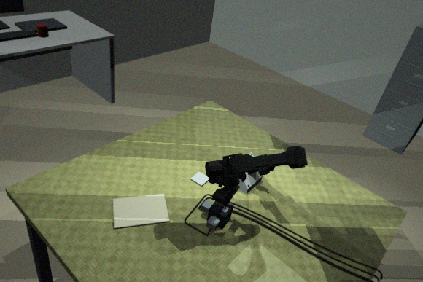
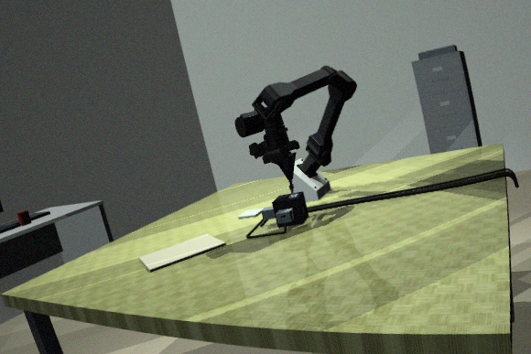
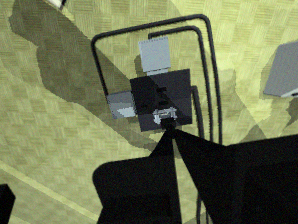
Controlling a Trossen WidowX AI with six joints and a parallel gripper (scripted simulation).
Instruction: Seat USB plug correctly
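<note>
The grey USB plug is 20 mm below my gripper tip. Also, from my gripper tip: white card 250 mm to the right, 120 mm below, 90 mm behind; white sheet 250 mm to the right, 240 mm ahead, 120 mm below.
</note>
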